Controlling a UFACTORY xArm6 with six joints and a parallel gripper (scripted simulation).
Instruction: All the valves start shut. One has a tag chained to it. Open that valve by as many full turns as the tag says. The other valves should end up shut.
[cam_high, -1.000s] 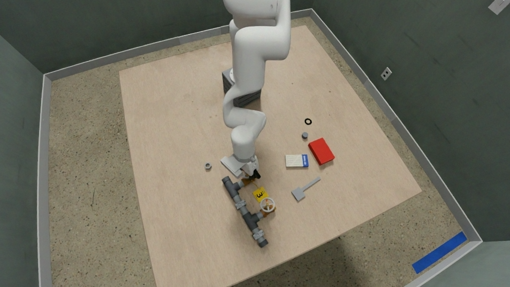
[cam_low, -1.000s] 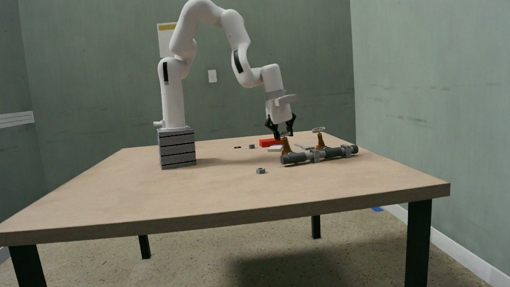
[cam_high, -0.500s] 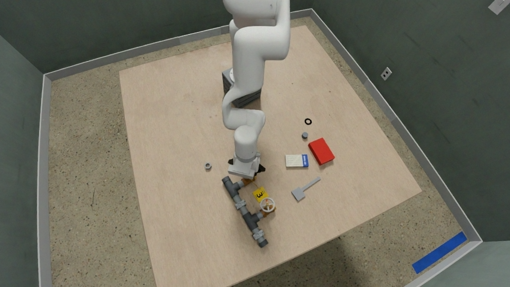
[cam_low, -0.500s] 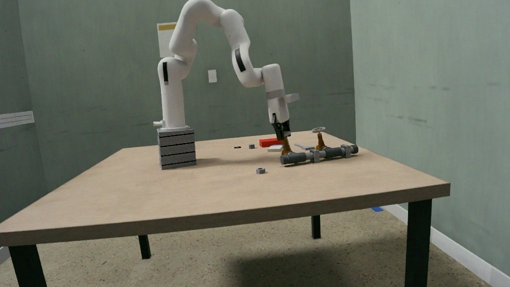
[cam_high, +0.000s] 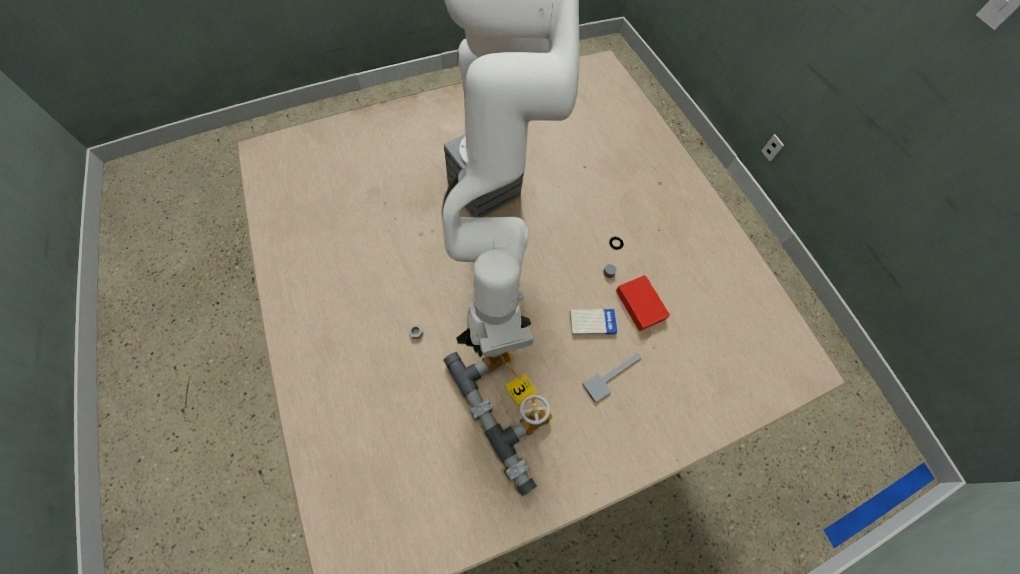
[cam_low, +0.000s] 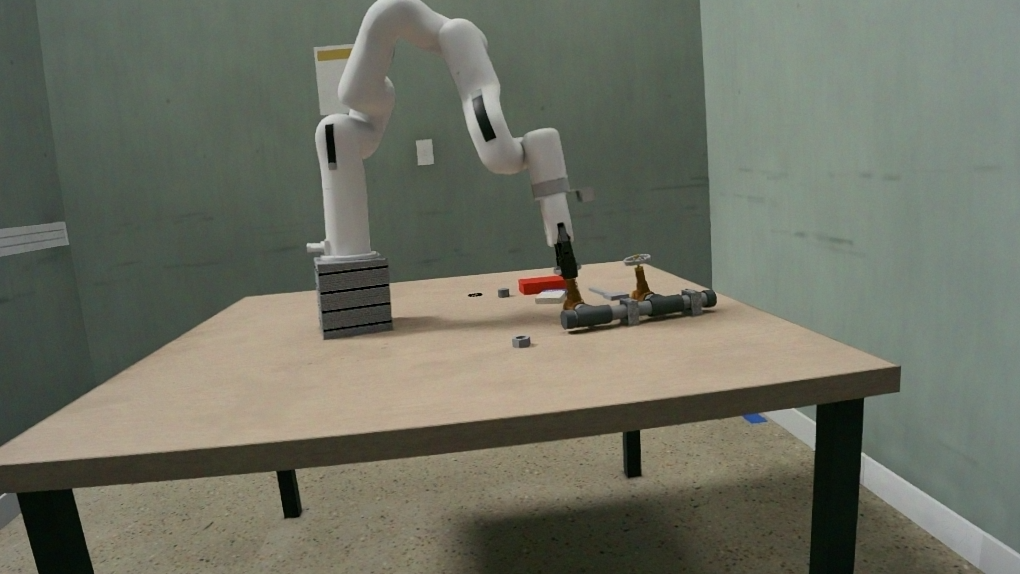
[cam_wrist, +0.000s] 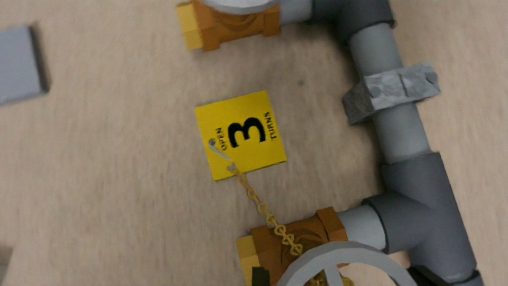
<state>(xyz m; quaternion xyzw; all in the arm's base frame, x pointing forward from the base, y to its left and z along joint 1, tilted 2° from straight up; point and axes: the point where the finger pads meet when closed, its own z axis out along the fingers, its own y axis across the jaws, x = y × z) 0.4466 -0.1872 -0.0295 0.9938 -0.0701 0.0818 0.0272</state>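
Now: hand 90 mm short of the yellow tag, 40 mm to the right of it and 110 mm above it. Round my hand: grey scraper (160 mm ahead, 220 mm to the left, 110 mm below); then white card (30 mm ahead, 260 mm to the left, 100 mm below); then red block (40 mm ahead, 390 mm to the left, 100 mm below).
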